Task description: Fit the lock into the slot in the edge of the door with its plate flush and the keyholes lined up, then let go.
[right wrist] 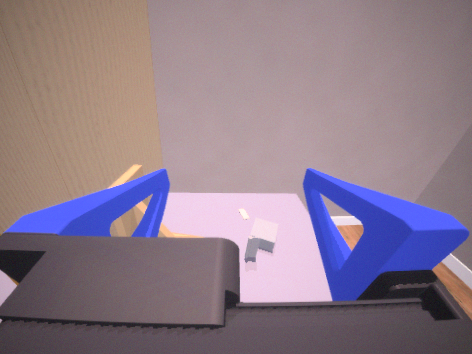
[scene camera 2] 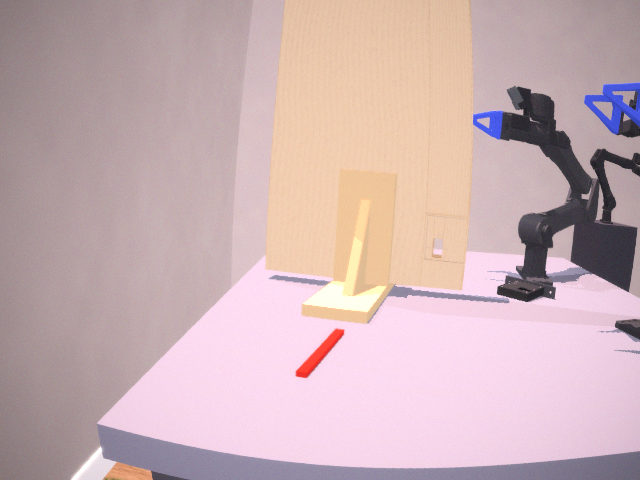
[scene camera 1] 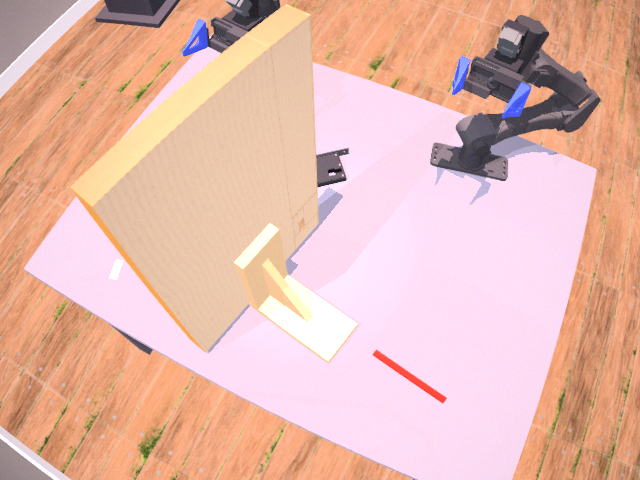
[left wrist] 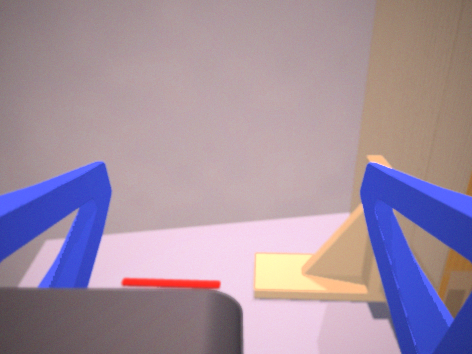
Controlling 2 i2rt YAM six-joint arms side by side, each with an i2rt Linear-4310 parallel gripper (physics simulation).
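Places are measured from the left arm's base along level axes (x ahead, y left, z up), in metres.
Pixels of known places: left gripper, fingertip midpoint: (scene camera 2: 593,94) (scene camera 1: 478,103) (left wrist: 235,177); right gripper, fingertip midpoint: (right wrist: 236,176) (scene camera 1: 201,63); left arm's base, link origin: (scene camera 1: 469,162); right arm's base, link origin: (scene camera 2: 533,277).
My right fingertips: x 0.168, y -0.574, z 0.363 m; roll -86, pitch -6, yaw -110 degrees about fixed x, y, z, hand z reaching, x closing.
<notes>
For each thing: its top centre in the pictures, then the offset to it from my right fingertips.
- light wooden door, top centre: (scene camera 1: 199,88) 0.266 m ahead, 0.152 m left, 0.226 m up
- black lock, top centre: (scene camera 2: 522,283) (scene camera 1: 325,165) 0.052 m back, 0.229 m left, 0.337 m down
- red bar, top centre: (scene camera 2: 322,348) (left wrist: 170,282) (scene camera 1: 409,376) 0.396 m ahead, 0.509 m left, 0.357 m down
- small white piece, top centre: (scene camera 1: 116,269) (right wrist: 243,213) 0.316 m ahead, 0.181 m right, 0.361 m down
A light wooden door (scene camera 1: 206,155) (scene camera 2: 361,103) (left wrist: 417,75) (right wrist: 75,100) stands upright, with a small through-hole (scene camera 1: 301,223) (scene camera 2: 437,248) low near its right side. In the left wrist view, part of a slot shows in its edge at the lower right, partly behind a finger. A black lock (scene camera 1: 329,168) (scene camera 2: 521,289) lies flat on the table, apart from the door, near the right arm's base. My left gripper (scene camera 1: 479,105) (scene camera 2: 596,94) (left wrist: 235,177) is open, empty and raised. My right gripper (scene camera 2: 474,119) (right wrist: 236,176) is open, empty and high beyond the door.
A wooden stand (scene camera 1: 315,328) (scene camera 2: 336,311) (left wrist: 280,272) braces the door. A red bar (scene camera 1: 409,376) (scene camera 2: 320,353) (left wrist: 171,283) lies before it. Behind the door lie a grey block with an arm (right wrist: 263,234) and a small white piece (scene camera 1: 116,269) (right wrist: 243,214).
</notes>
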